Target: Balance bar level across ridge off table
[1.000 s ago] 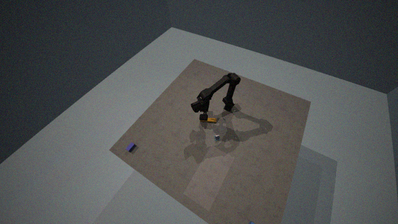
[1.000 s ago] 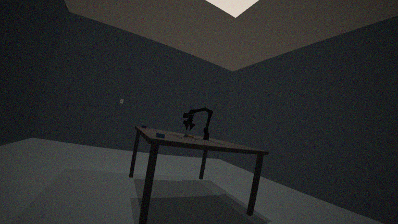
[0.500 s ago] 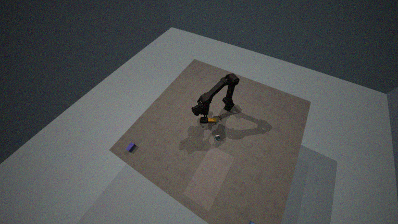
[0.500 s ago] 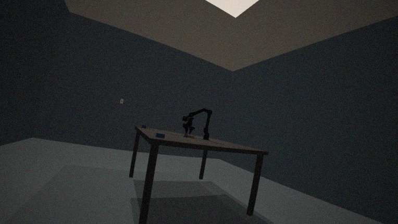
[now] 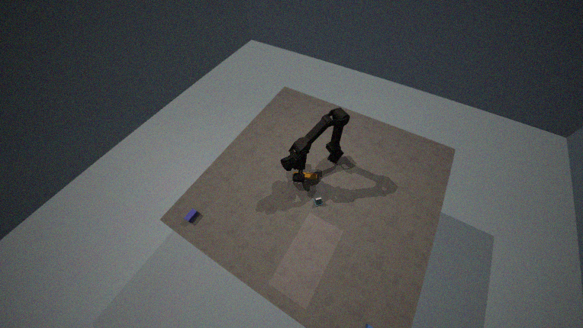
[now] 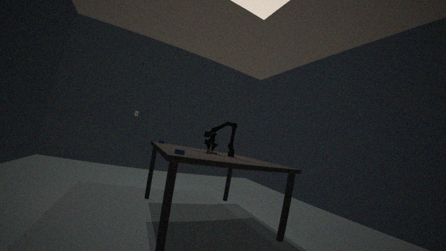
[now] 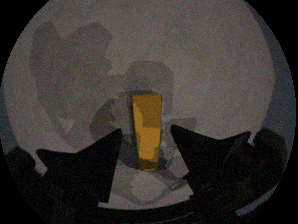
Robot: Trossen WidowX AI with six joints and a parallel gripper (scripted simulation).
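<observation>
Now: gripper tip 3 cm to the right of the orange bar, 1 cm past it and 1 cm above it. The rest, counted from my gripper tip: purple block 52 cm ahead, 38 cm to the right.
</observation>
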